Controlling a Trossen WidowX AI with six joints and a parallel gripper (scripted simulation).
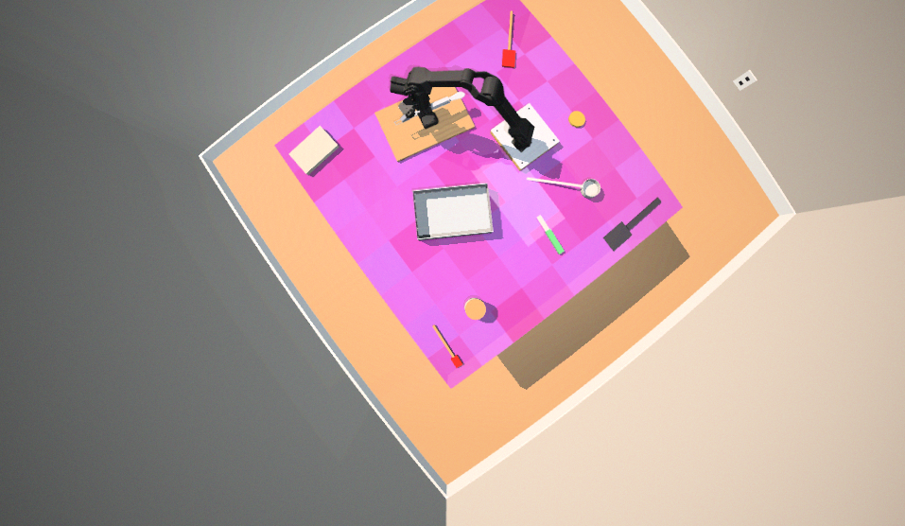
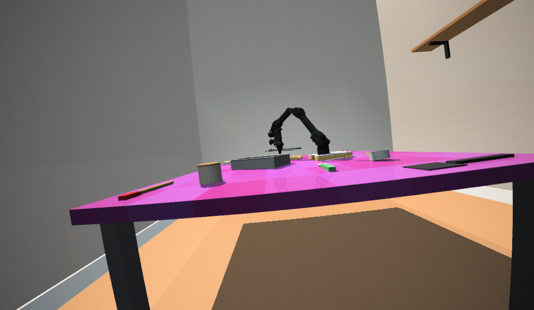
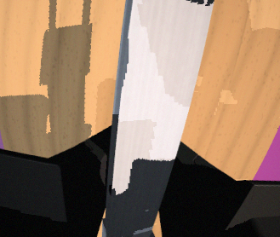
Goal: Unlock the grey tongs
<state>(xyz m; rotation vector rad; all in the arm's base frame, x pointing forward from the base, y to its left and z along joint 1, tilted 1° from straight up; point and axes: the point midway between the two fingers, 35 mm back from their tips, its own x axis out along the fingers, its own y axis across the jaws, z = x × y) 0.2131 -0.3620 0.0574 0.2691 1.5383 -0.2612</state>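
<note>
The wooden board is 40 mm below my gripper tip. The rest, counted from my gripper tip: beige block 430 mm ahead, 240 mm to the right, 40 mm below; then green-ended tool 30 mm behind, 710 mm to the left, 40 mm below; then roasting tin 200 mm ahead, 370 mm to the left, 20 mm below.
</note>
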